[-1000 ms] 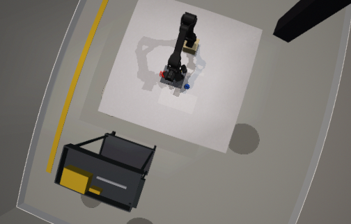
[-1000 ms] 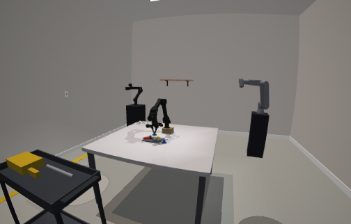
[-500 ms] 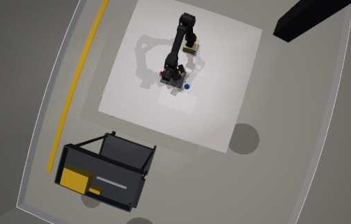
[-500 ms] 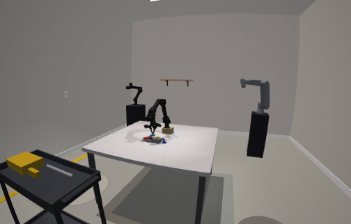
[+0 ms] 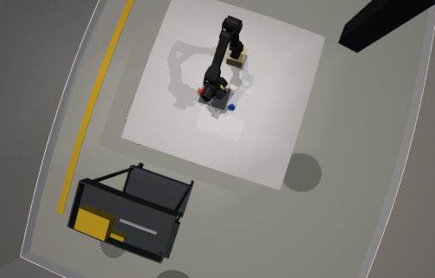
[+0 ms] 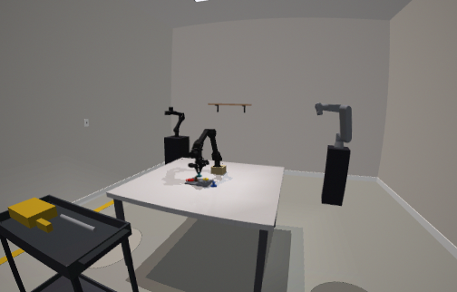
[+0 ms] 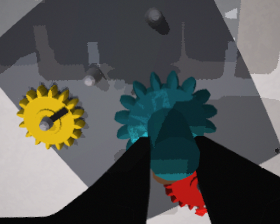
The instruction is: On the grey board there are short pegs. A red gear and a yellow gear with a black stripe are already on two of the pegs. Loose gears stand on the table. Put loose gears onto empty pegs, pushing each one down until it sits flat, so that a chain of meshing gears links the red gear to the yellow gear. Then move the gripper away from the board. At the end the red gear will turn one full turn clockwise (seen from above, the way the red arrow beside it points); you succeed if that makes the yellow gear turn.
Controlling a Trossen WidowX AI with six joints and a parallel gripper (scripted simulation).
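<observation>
The teal gear lies 1 cm below my gripper tip. From my gripper tip the other things lie so: yellow gear 8 cm behind, 7 cm below, 2 cm to the left; blue gear 15 cm to the left, 7 cm below, 1 cm ahead; brown gear 6 cm below, 4 cm to the right, 2 cm behind.
</observation>
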